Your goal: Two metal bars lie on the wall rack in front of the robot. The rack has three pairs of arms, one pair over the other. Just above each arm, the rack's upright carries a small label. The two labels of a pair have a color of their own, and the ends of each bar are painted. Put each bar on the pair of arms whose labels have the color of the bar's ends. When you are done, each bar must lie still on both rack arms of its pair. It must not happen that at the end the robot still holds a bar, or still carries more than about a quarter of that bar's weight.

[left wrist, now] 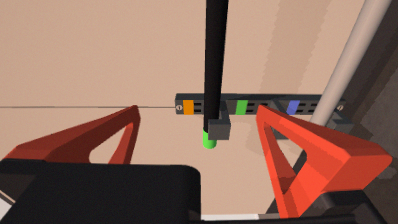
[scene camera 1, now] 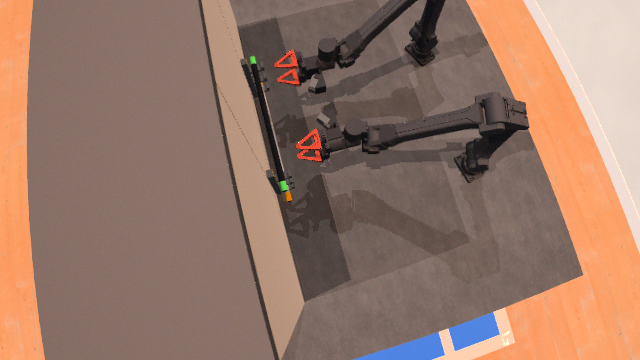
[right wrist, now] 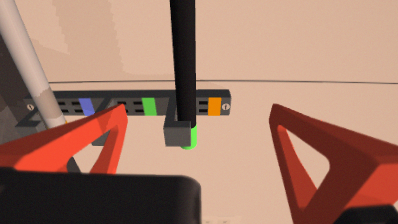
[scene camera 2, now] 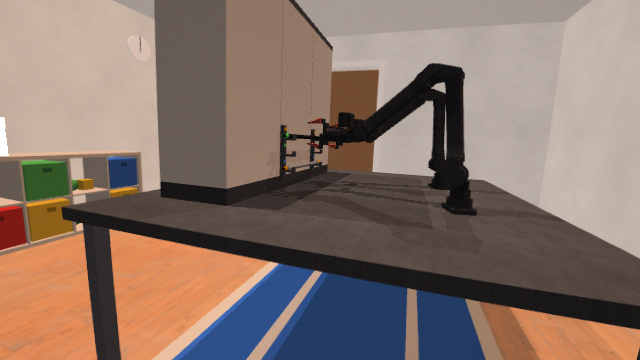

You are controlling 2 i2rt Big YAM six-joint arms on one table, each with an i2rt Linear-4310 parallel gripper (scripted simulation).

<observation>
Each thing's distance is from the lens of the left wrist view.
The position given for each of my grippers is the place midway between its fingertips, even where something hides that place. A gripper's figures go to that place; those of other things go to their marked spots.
my left gripper (left wrist: 198,111): 13 cm
beige wall unit (left wrist: 69,69): 29 cm
</observation>
